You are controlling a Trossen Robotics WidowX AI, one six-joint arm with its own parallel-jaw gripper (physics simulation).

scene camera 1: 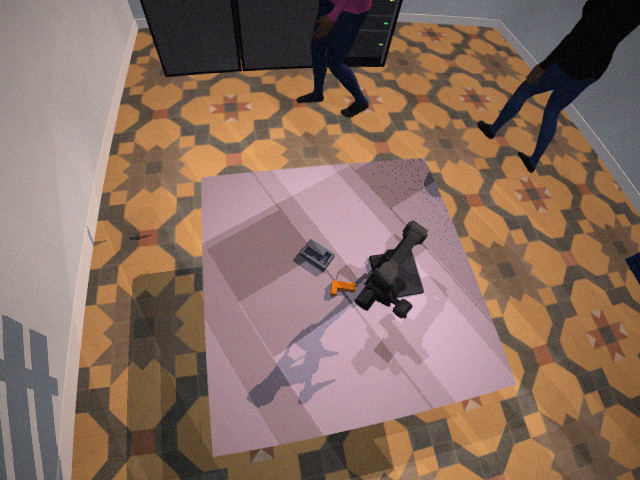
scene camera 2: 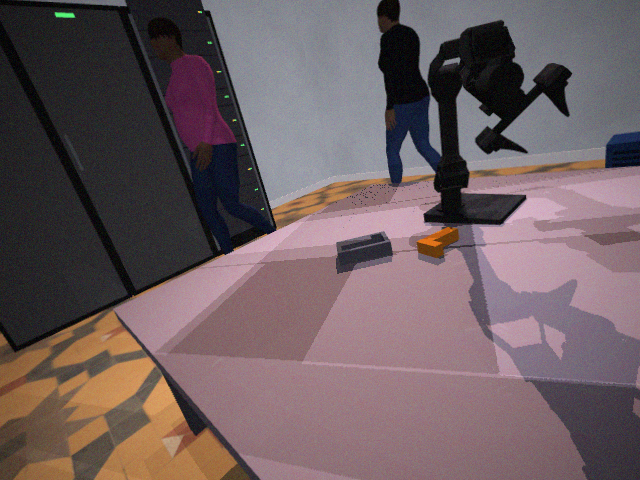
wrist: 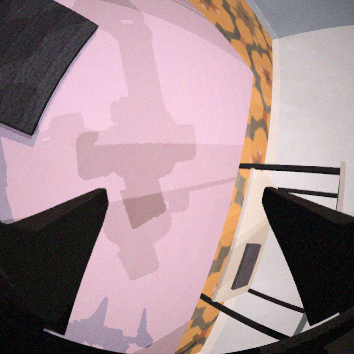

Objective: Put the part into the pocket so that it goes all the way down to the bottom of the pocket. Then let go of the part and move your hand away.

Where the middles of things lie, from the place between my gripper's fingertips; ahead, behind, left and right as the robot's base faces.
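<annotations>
My gripper's now 100 mm short of the orange part (scene camera 2: 432, 245), 220 mm to the left of it and 200 mm above it.
</annotations>
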